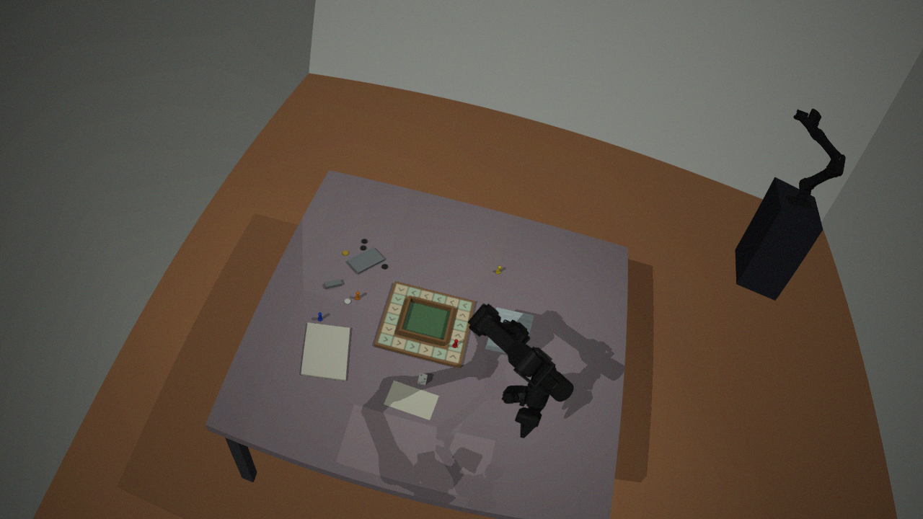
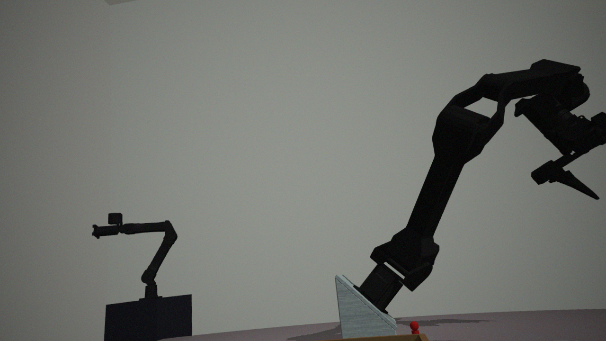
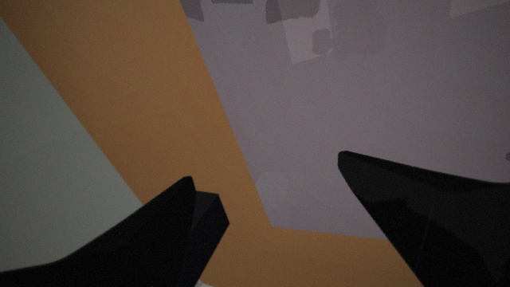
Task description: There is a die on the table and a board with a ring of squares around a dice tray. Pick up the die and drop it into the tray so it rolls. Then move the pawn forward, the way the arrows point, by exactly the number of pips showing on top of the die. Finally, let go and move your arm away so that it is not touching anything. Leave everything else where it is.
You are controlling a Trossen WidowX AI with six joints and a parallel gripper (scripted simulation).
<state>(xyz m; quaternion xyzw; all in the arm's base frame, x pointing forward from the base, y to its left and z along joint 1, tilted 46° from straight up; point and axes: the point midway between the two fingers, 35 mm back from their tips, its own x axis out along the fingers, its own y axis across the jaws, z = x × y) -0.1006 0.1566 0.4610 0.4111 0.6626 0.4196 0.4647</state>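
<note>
My gripper tip is 34 cm short of the white die, 23 cm above it and 20 cm to the left of it. Round my gripper tip: green dice tray (42 cm to the right, 40 cm ahead, 23 cm below); red pawn (37 cm to the right, 29 cm ahead, 21 cm below); yellow pawn (76 cm to the right, 25 cm ahead, 22 cm below).
</note>
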